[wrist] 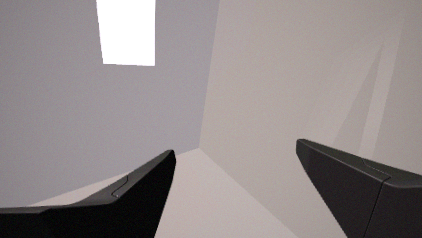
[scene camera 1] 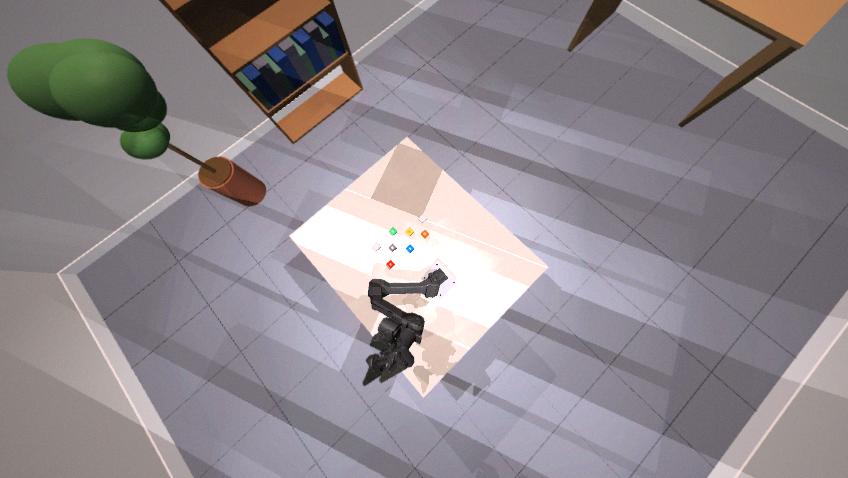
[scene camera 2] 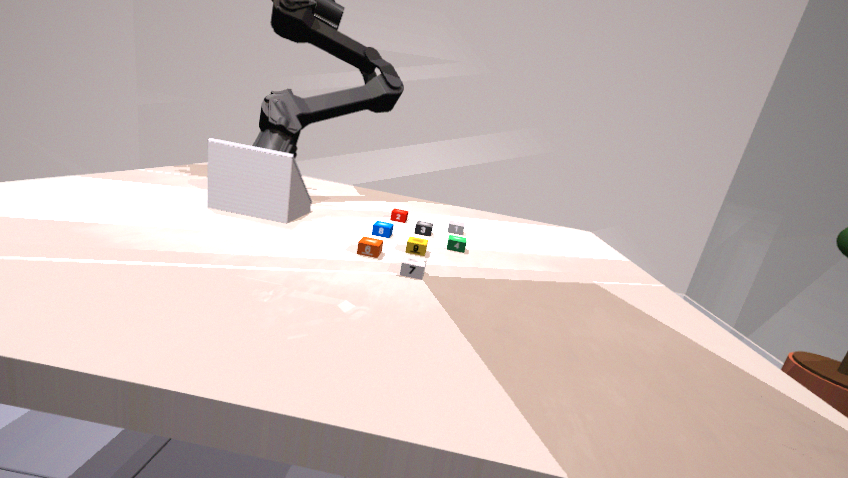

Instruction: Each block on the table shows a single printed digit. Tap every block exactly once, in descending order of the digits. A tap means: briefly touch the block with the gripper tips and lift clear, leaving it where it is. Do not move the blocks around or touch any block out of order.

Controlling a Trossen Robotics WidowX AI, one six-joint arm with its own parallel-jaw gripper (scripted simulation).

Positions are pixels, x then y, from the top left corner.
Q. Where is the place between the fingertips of my gripper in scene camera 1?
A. At 371, 383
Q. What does my gripper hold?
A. Nothing.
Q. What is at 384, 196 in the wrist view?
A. My gripper.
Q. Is my gripper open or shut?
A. Open.
